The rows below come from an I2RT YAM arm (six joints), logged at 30 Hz.
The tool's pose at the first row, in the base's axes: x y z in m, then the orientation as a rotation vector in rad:
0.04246 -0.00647 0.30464 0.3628 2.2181 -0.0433
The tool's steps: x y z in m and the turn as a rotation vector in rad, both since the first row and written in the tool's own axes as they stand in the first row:
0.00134 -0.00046 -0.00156 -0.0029 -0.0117 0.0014
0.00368 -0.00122 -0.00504 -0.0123 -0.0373 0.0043
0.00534 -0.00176 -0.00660 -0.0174 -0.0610 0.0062
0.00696 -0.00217 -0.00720 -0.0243 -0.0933 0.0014
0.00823 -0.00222 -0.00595 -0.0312 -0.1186 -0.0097
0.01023 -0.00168 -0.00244 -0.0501 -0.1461 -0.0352
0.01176 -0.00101 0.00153 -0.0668 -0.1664 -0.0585
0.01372 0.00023 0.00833 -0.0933 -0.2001 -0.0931
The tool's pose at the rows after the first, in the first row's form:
0.04036 -0.00634 0.30454 0.3616 2.2061 -0.0413
0.03613 -0.00595 0.30483 0.3572 2.1798 -0.0338
0.03382 -0.00582 0.30447 0.3543 2.1557 -0.0313
0.03230 -0.00572 0.30355 0.3422 2.1244 -0.0319
0.03250 -0.00565 0.30178 0.3241 2.1010 -0.0345
0.03416 -0.00520 0.29809 0.2840 2.0771 -0.0321
0.03648 -0.00481 0.29448 0.2483 2.0597 -0.0297
0.04087 -0.00421 0.28883 0.1947 2.0296 -0.0250

